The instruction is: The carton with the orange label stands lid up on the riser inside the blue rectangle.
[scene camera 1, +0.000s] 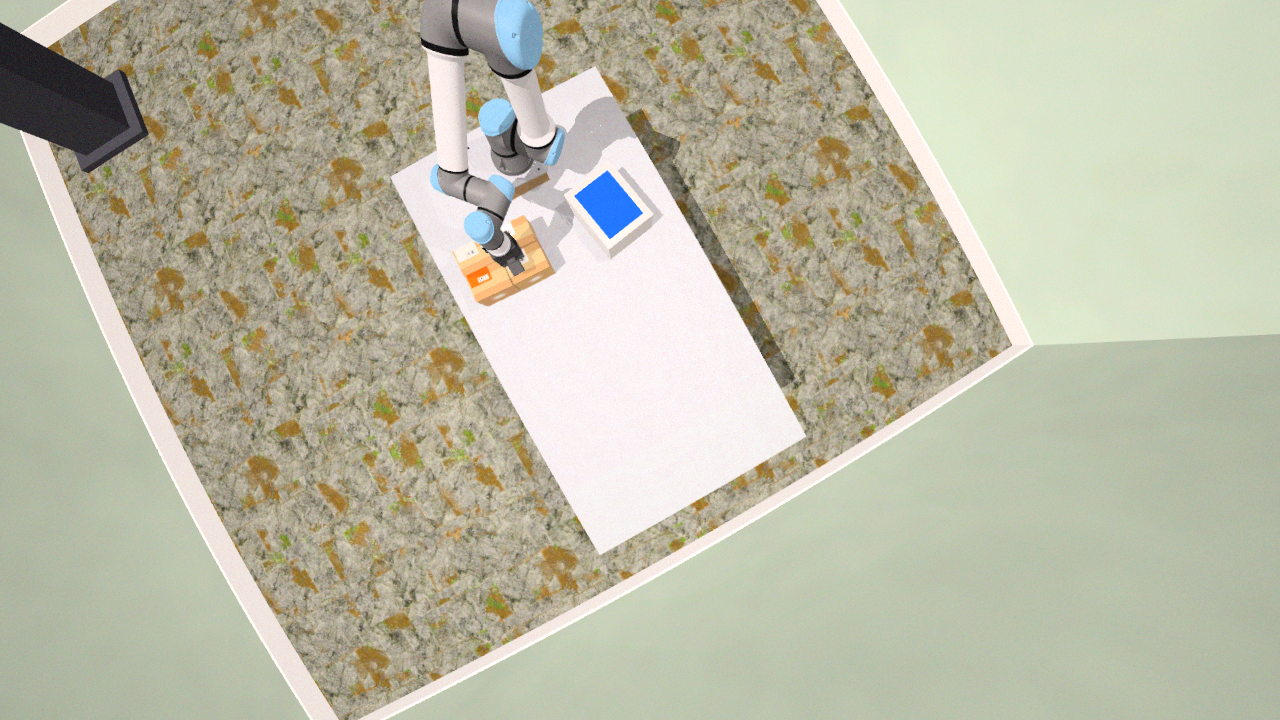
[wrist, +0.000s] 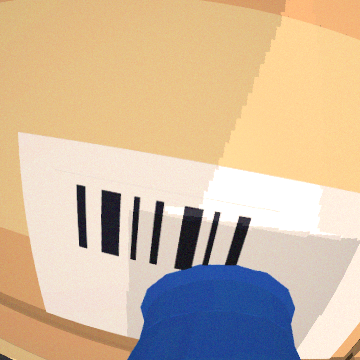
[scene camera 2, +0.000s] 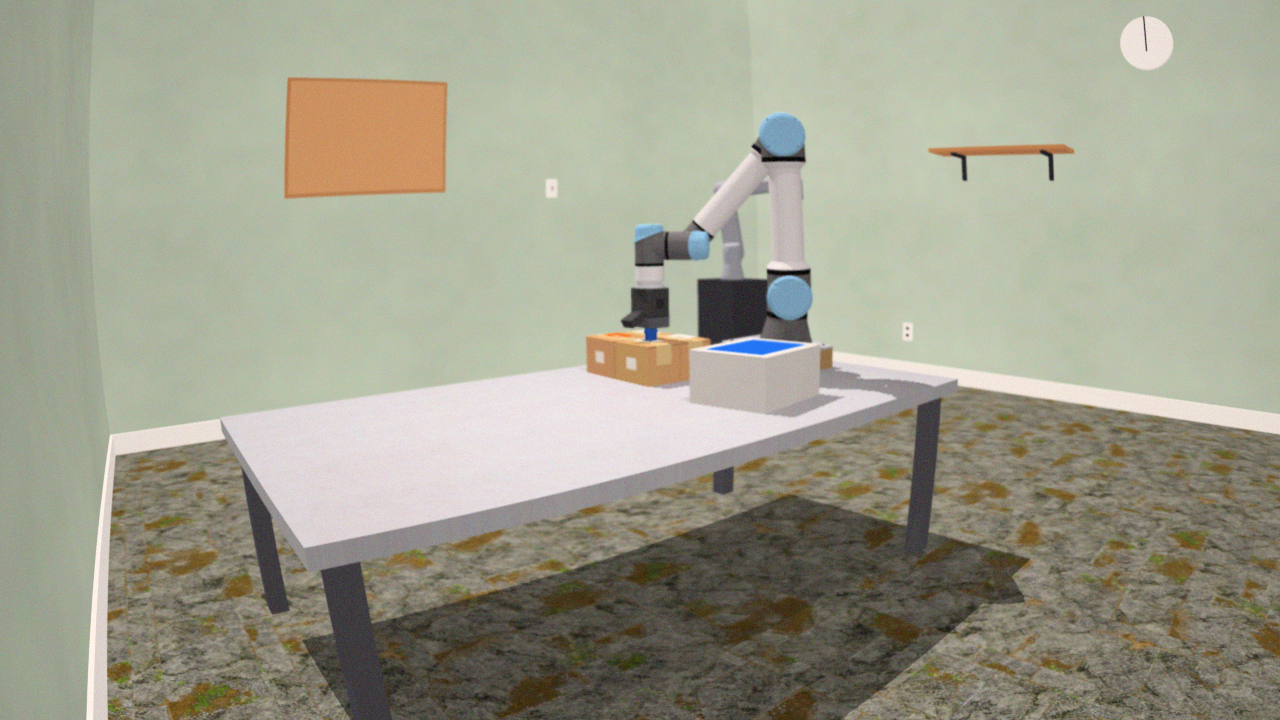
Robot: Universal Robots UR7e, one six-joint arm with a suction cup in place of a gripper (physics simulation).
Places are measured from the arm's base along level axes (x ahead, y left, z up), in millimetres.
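Where they show: hand at its tool point: (wrist: pixel 223 278); arm's base at its link origin: (scene camera 1: pixel 513 156).
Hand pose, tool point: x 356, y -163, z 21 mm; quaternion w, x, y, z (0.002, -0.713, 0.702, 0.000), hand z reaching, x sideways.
Observation:
Things, the pixels of their top centre, and the offset from my tool point. Level surfaces: height alone.
- white table at its surface level: 88 mm down
- left carton at its top centre: (scene camera 2: pixel 615 336) (scene camera 1: pixel 488 280) 31 mm ahead, 116 mm right, 13 mm up
- second carton at its top centre: (wrist: pixel 91 141) (scene camera 2: pixel 646 342) (scene camera 1: pixel 525 262) 35 mm ahead, 29 mm left, 13 mm up
- white barcode label at its top centre: (wrist: pixel 210 284) 10 mm ahead, 5 mm left, 13 mm up
- white riser at its top centre: (scene camera 2: pixel 757 346) (scene camera 1: pixel 608 204) 6 mm back, 382 mm left, 32 mm up
- blue rectangle at its top centre: (scene camera 2: pixel 757 346) (scene camera 1: pixel 608 204) 6 mm back, 382 mm left, 32 mm up
Two tan cartons stand side by side on the white table (scene camera 1: pixel 626 376) (scene camera 2: pixel 465 439). The left carton (scene camera 1: pixel 483 279) (scene camera 2: pixel 606 353) carries the orange label on its top. The second carton (scene camera 1: pixel 535 255) (scene camera 2: pixel 657 362) (wrist: pixel 125 78) touches its right side. My suction cup (scene camera 1: pixel 517 262) (scene camera 2: pixel 650 335) (wrist: pixel 218 311) is pressed down on the second carton's top, on a white barcode label (wrist: pixel 89 171). The white riser (scene camera 1: pixel 646 223) (scene camera 2: pixel 752 380) with the blue rectangle (scene camera 1: pixel 609 203) (scene camera 2: pixel 756 346) on top stands to the right of the cartons with nothing on it.
The arm's black pedestal (scene camera 2: pixel 729 309) stands at the table's far end behind the cartons and the riser. A small brown block (scene camera 1: pixel 532 182) (scene camera 2: pixel 825 356) lies near the arm's base. A dark beam (scene camera 1: pixel 62 103) crosses the upper left corner of the overhead view.

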